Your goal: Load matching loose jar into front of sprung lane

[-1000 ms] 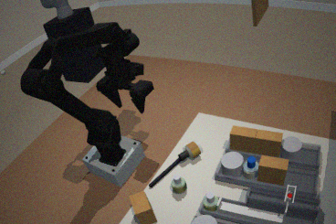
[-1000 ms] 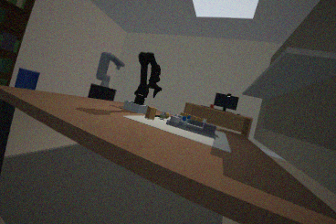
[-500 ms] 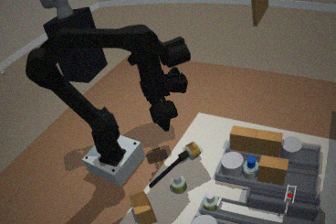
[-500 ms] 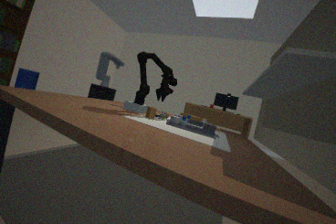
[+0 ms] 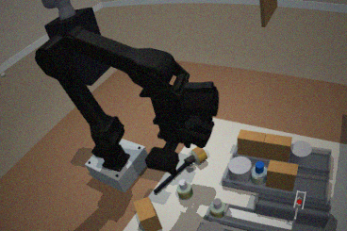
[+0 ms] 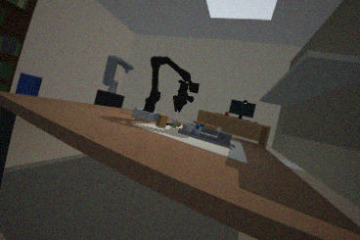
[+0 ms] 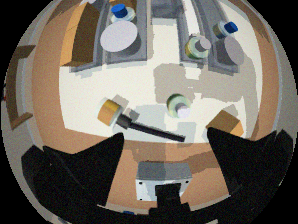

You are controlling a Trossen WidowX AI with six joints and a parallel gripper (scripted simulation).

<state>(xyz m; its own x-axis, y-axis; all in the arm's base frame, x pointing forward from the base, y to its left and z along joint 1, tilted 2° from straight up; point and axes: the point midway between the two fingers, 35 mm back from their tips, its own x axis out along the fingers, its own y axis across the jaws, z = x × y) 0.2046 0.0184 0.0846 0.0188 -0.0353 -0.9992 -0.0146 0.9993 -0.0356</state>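
My gripper tip is now 50 mm past the black tool, 20 mm to the right of it and 100 mm above it. From my gripper tip the other things lie so: red marker (300 mm ahead, 40 mm to the right, 40 mm below); then tan box (40 mm behind, 140 mm to the right, 70 mm below).
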